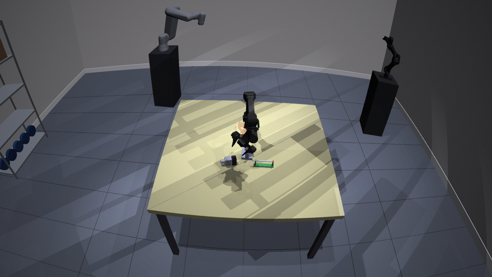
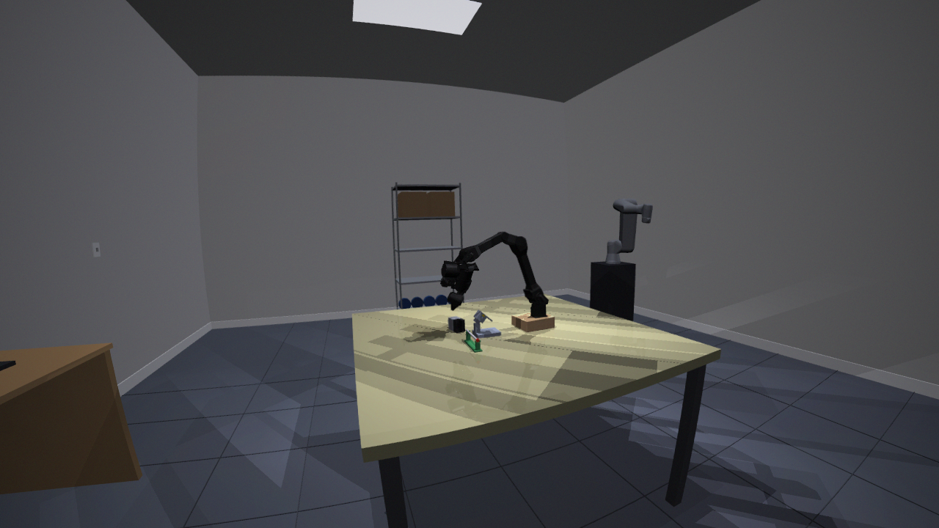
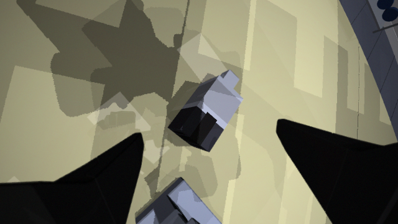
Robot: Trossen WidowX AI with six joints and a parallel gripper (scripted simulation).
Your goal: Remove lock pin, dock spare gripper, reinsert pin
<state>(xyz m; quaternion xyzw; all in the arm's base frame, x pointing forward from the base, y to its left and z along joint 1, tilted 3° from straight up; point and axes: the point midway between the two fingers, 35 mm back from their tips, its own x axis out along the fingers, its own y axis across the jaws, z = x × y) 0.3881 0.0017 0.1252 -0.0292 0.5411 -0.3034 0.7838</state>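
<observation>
The spare gripper lies 11 cm below my gripper tip, 6 cm to the right of it and 1 cm behind it. From my gripper tip the other things lie so: mount (11 cm behind, 8 cm below, 6 cm to the left); green rack (19 cm to the left, 11 cm below, 4 cm behind).
</observation>
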